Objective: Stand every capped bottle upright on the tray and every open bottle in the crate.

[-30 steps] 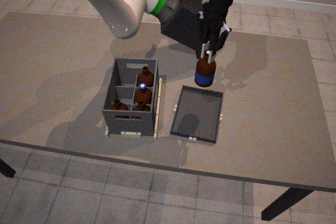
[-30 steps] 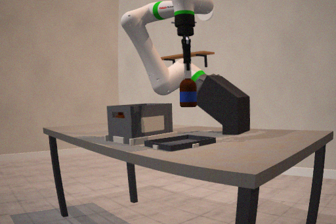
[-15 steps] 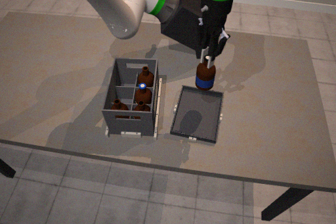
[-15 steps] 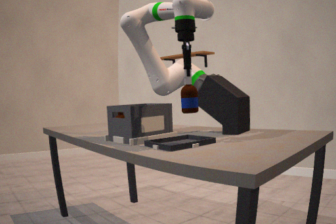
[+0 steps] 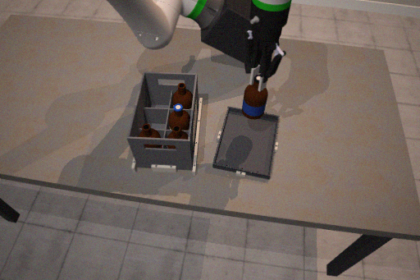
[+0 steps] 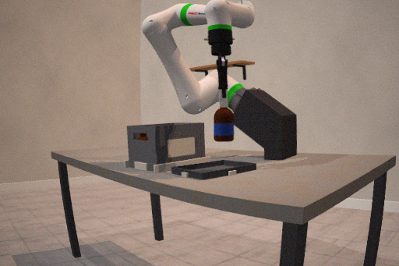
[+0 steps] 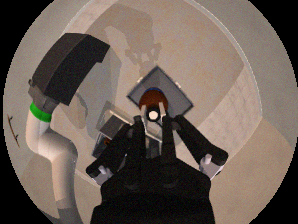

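My hand is 8 cm above the white-capped bottle. From my hand the other things lie so: open bottle (3 cm behind, 25 cm to the right, 18 cm below); then grey crate (6 cm ahead, 28 cm to the right, 18 cm below); then dark tray (5 cm ahead, 1 cm to the right, 25 cm below).
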